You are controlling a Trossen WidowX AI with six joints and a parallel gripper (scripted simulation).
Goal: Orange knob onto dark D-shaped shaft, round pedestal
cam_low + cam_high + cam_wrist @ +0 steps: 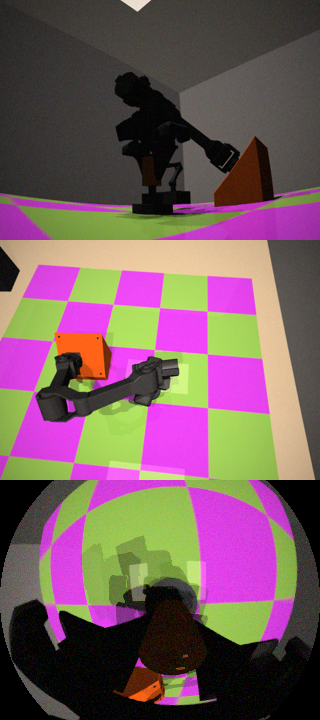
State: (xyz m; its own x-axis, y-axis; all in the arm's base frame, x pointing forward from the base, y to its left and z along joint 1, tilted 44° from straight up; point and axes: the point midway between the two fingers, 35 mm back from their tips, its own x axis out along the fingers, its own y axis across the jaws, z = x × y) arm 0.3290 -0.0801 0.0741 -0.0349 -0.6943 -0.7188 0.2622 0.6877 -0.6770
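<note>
Now: the orange knob 20 mm above my gripper tip. Round my gripper tip: dark round pedestal (40 mm below).
</note>
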